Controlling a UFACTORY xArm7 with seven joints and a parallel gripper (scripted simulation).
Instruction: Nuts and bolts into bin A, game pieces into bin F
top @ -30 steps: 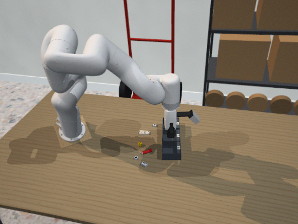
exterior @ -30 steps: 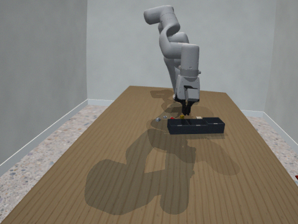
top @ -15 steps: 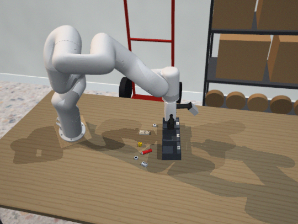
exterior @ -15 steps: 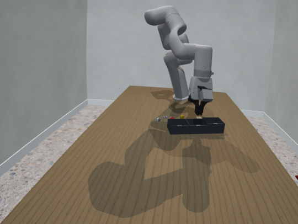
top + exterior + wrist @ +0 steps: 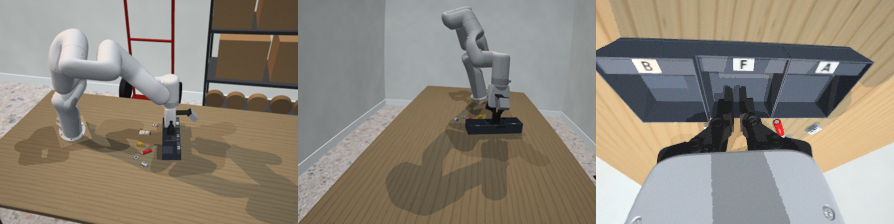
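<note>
Now: hand 4 cm above the dark bin, 1 cm to the left of it and 1 cm short of it. Round my hand: white domino: 14 cm behind, 5 cm below; yellow die: 12 cm behind, 9 cm to the right, 5 cm below; red cylinder: 12 cm to the right, 7 cm behind, 5 cm below.
</note>
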